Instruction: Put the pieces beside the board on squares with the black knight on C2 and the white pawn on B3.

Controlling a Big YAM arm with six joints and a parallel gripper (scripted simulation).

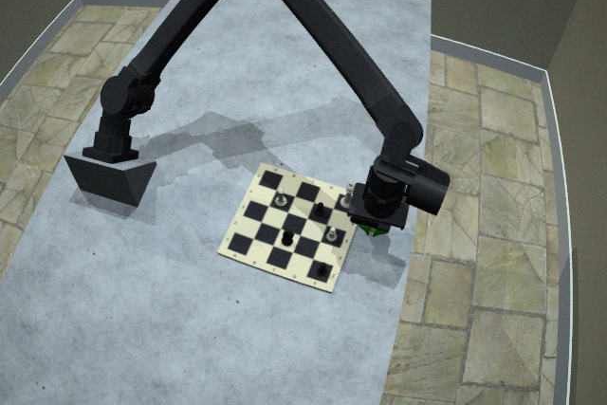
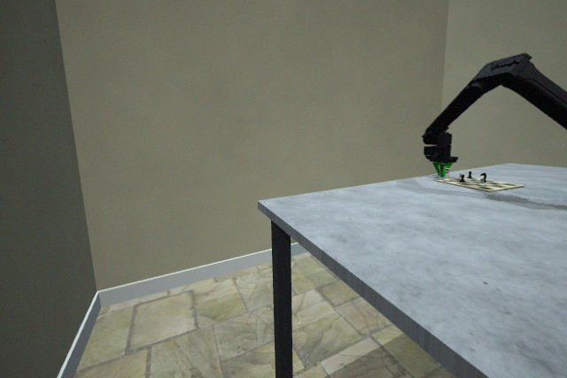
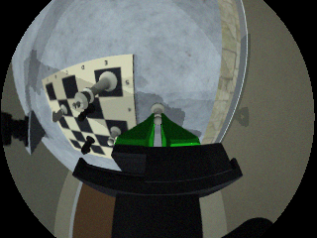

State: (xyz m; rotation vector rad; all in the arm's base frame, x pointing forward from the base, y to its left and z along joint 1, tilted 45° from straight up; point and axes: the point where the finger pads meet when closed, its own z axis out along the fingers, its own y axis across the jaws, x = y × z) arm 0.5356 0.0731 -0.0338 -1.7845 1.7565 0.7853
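Right now the chessboard is 14 cm behind my hand, 2 cm to the right of it and 1 cm below it. Round my hand: tall white piece: 6 cm behind, 5 cm to the left, 2 cm above; then black knight: 14 cm behind, 6 cm to the right, 1 cm above.
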